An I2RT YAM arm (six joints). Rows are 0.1 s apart.
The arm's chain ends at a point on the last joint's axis. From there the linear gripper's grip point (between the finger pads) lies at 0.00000 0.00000 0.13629 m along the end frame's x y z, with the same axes.
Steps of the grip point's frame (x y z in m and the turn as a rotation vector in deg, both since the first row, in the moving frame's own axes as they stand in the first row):
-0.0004 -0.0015 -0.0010 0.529 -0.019 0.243
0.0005 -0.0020 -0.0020 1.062 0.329 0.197
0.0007 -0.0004 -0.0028 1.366 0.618 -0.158
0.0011 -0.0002 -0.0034 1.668 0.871 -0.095
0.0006 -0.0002 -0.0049 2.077 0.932 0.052
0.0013 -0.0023 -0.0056 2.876 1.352 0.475
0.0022 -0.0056 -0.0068 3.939 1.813 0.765
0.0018 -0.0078 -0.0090 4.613 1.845 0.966
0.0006 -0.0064 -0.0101 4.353 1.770 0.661
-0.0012 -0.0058 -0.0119 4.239 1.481 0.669
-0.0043 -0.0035 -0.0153 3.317 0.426 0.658
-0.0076 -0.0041 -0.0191 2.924 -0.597 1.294
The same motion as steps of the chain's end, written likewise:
-0.0004 -0.0002 -0.0010 0.529 -0.019 0.243
-0.0003 0.0005 -0.0020 1.062 0.329 0.197
-0.0008 0.0029 -0.0028 1.366 0.618 -0.158
-0.0010 0.0038 -0.0033 1.668 0.871 -0.095
-0.0016 0.0047 -0.0048 2.077 0.932 0.052
-0.0019 0.0045 -0.0054 2.876 1.352 0.475
-0.0022 0.0037 -0.0064 3.939 1.813 0.765
-0.0027 0.0031 -0.0085 4.613 1.845 0.966
-0.0037 0.0039 -0.0096 4.353 1.770 0.661
-0.0048 0.0043 -0.0115 4.239 1.481 0.669
-0.0054 0.0044 -0.0151 3.317 0.426 0.658
-0.0063 0.0029 -0.0189 2.924 -0.597 1.294

